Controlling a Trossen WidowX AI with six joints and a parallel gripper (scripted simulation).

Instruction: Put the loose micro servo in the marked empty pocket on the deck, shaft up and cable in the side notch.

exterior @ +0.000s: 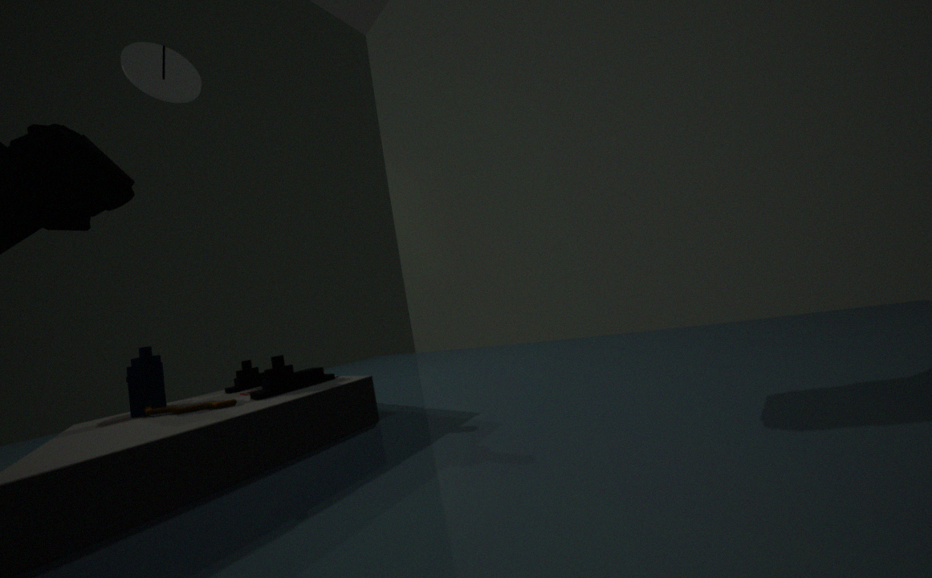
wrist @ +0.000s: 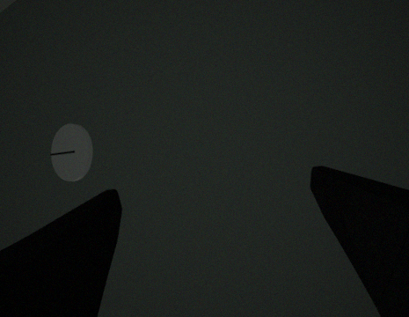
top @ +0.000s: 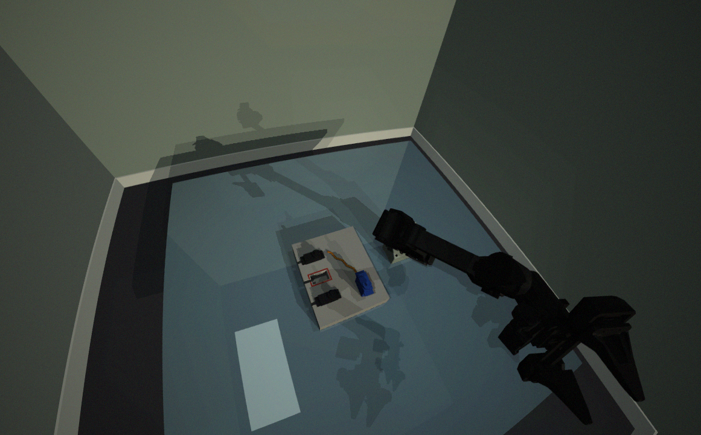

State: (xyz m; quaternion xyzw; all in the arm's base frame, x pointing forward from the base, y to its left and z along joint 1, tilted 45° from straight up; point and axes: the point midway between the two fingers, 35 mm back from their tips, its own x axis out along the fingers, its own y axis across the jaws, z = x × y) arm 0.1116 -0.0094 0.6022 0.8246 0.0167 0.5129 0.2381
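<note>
Now: the grey deck 480 mm below my gripper tip, 470 mm to the right of it and 30 mm ahead of it.
</note>
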